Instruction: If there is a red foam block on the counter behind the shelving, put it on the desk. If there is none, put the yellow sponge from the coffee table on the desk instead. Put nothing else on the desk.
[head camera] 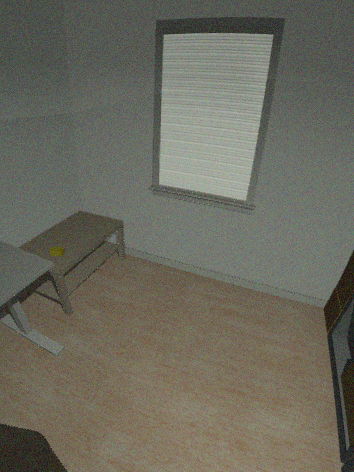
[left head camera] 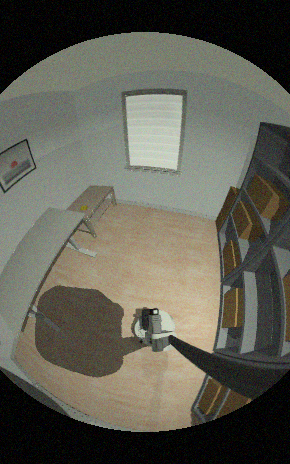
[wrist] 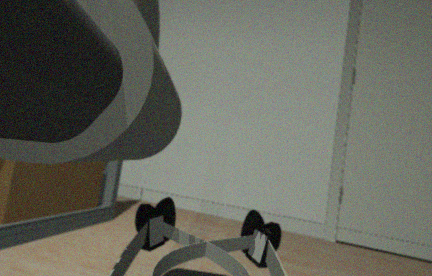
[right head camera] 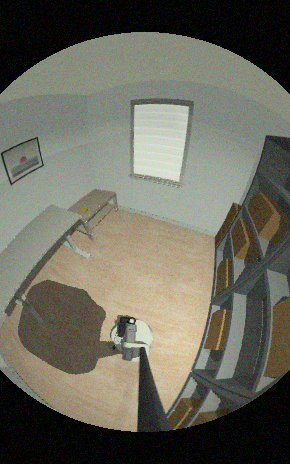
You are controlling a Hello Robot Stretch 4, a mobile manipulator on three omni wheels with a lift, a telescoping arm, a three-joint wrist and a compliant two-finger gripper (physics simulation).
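Frame: origin at the robot's base, x left, y ahead, z down, level; metres.
Seen in the pictures: gripper, fingertip midpoint: (left head camera: pixel 145 343) (wrist: pixel 208 220) (right head camera: pixel 118 350).
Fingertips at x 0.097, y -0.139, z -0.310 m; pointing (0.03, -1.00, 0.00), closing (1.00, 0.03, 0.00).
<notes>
A point is followed by its place in that frame.
A yellow sponge (head camera: pixel 57 251) {y 1.545, x 0.918, z -0.465 m} (left head camera: pixel 84 207) {y 1.546, x 0.905, z -0.462 m} (right head camera: pixel 84 210) {y 1.540, x 0.908, z -0.447 m} lies on the near part of the brown coffee table (head camera: pixel 92 225) {y 2.062, x 0.815, z -0.424 m} (left head camera: pixel 100 192) {y 1.996, x 0.746, z -0.423 m} (right head camera: pixel 102 196) {y 2.012, x 0.756, z -0.423 m} by the far left corner. The grey desk (head camera: pixel 17 267) {y 1.051, x 0.882, z -0.693 m} (left head camera: pixel 37 250) {y 0.634, x 1.157, z -0.693 m} (right head camera: pixel 37 240) {y 0.678, x 1.101, z -0.693 m} stands at the left, nearer than the coffee table; no object shows on the visible part of its top. My gripper (wrist: pixel 208 220) {y -0.139, x 0.097, z -0.311 m} is open, with its two fingertips apart and no object between them, far from the sponge. The counter behind the shelving and a red foam block do not show in these views.
Grey shelving (left head camera: pixel 220 320) {y -0.106, x -0.796, z -0.043 m} (right head camera: pixel 207 320) {y 0.146, x -0.887, z 0.002 m} with brown boxes stands along the right side. A dark rug (left head camera: pixel 80 330) {y -0.094, x 0.887, z 0.027 m} (right head camera: pixel 62 327) {y -0.110, x 0.872, z 0.027 m} lies on the floor beside the desk. A window (head camera: pixel 215 115) {y 2.009, x -0.218, z -1.440 m} (left head camera: pixel 154 131) {y 2.017, x -0.192, z -1.395 m} (right head camera: pixel 161 142) {y 2.007, x -0.222, z -1.383 m} is in the far wall. A door frame (wrist: pixel 344 125) {y -1.555, x 0.899, z -0.681 m} shows in the wrist view.
</notes>
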